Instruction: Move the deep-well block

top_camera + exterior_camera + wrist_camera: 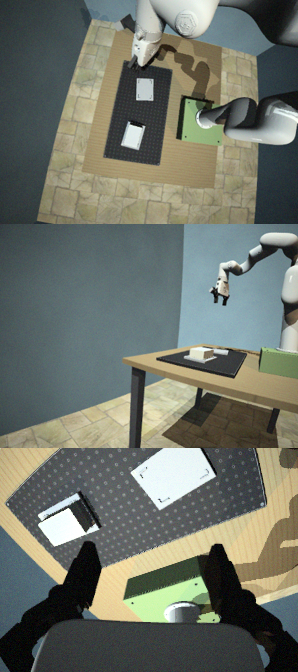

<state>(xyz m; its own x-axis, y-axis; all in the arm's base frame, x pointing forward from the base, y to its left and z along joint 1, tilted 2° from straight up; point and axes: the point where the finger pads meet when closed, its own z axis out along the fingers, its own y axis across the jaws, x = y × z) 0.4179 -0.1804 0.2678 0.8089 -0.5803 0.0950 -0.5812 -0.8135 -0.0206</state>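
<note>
Right now my hand is 310 mm to the right of the 96-well deep-well block, 310 mm above it and 40 mm short of it.
</note>
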